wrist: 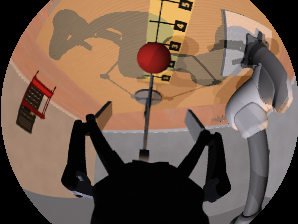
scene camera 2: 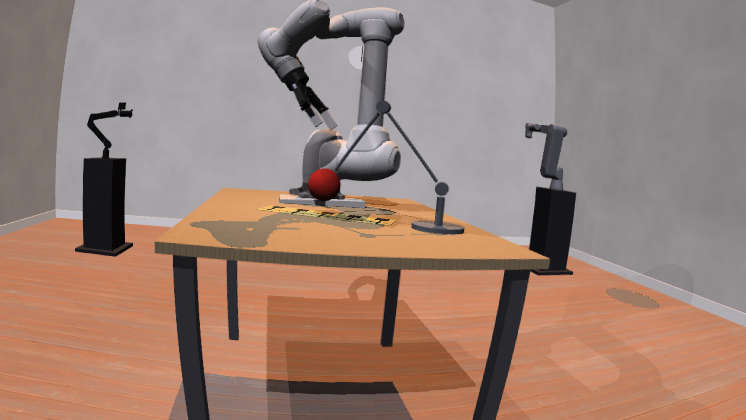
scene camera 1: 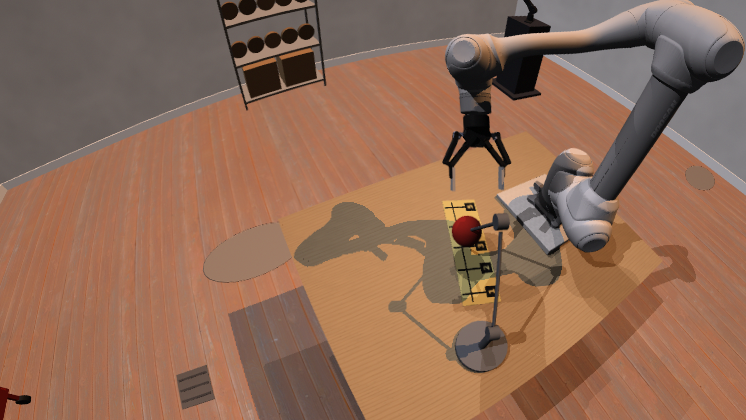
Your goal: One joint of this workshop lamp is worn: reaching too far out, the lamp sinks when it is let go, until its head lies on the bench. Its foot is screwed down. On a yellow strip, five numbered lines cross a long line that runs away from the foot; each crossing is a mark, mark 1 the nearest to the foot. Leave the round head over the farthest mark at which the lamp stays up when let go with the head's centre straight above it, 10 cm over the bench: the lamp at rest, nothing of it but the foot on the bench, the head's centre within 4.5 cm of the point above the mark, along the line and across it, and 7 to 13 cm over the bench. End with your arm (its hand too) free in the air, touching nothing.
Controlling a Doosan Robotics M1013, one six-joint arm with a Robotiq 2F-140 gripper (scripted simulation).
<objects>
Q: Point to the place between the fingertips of my gripper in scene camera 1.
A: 477,189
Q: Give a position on a yellow strip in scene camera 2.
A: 380,221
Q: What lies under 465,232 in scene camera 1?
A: A round red lamp head.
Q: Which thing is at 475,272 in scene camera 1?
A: A yellow strip.
</objects>
